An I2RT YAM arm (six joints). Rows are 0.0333 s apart.
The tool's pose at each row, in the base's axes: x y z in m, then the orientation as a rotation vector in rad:
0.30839 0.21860 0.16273 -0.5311 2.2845 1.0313
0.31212 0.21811 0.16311 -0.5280 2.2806 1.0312
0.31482 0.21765 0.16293 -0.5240 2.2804 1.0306
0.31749 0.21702 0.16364 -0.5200 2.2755 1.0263
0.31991 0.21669 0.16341 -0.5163 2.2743 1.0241
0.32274 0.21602 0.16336 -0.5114 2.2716 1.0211
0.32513 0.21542 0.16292 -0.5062 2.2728 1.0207
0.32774 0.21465 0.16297 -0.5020 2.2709 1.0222
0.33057 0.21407 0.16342 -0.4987 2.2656 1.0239
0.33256 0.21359 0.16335 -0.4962 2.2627 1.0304
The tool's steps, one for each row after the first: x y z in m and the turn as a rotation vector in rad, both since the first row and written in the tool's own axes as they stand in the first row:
-0.00301 -0.00219 0.00067 0.0003 -0.0046 0.0001
-0.00489 -0.00408 0.00131 0.0017 -0.0066 0.0021
-0.00729 -0.00558 0.00134 0.0050 -0.0130 0.0008
-0.00894 -0.00727 0.00202 0.0073 -0.0159 0.0017
-0.01097 -0.00930 0.00247 0.0102 -0.0207 0.0023
-0.01243 -0.01125 0.00305 0.0120 -0.0220 0.0057
-0.01435 -0.01317 0.00330 0.0117 -0.0252 0.0079
-0.01671 -0.01487 0.00356 0.0105 -0.0308 0.0081
-0.01812 -0.01632 0.00389 0.0061 -0.0335 0.0105

